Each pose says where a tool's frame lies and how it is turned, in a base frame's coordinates. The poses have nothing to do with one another.
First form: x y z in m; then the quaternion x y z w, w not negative.
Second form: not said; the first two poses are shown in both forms.
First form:
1: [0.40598, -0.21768, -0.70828, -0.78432, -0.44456, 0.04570, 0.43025]
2: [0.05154, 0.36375, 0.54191, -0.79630, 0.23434, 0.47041, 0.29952]
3: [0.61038, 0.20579, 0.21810, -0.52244, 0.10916, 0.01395, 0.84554]
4: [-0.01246, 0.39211, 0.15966, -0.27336, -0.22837, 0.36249, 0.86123]
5: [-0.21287, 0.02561, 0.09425, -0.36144, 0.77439, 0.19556, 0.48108]
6: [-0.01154, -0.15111, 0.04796, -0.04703, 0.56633, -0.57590, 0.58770]
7: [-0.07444, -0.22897, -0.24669, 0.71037, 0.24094, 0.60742, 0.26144]
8: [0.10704, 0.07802, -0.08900, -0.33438, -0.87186, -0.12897, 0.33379]
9: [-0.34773, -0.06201, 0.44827, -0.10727, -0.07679, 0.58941, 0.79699]
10: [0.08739, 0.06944, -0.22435, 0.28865, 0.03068, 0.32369, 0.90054]
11: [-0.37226, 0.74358, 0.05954, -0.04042, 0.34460, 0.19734, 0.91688]
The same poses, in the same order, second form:
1: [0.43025, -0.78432, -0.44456, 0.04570, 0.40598, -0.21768, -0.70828]
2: [0.29952, -0.79630, 0.23434, 0.47041, 0.05154, 0.36375, 0.54191]
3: [0.84554, -0.52244, 0.10916, 0.01395, 0.61038, 0.20579, 0.21810]
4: [0.86123, -0.27336, -0.22837, 0.36249, -0.01246, 0.39211, 0.15966]
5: [0.48108, -0.36144, 0.77439, 0.19556, -0.21287, 0.02561, 0.09425]
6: [0.58770, -0.04703, 0.56633, -0.57590, -0.01154, -0.15111, 0.04796]
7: [0.26144, 0.71037, 0.24094, 0.60742, -0.07444, -0.22897, -0.24669]
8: [0.33379, -0.33438, -0.87186, -0.12897, 0.10704, 0.07802, -0.08900]
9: [0.79699, -0.10727, -0.07679, 0.58941, -0.34773, -0.06201, 0.44827]
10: [0.90054, 0.28865, 0.03068, 0.32369, 0.08739, 0.06944, -0.22435]
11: [0.91688, -0.04042, 0.34460, 0.19734, -0.37226, 0.74358, 0.05954]
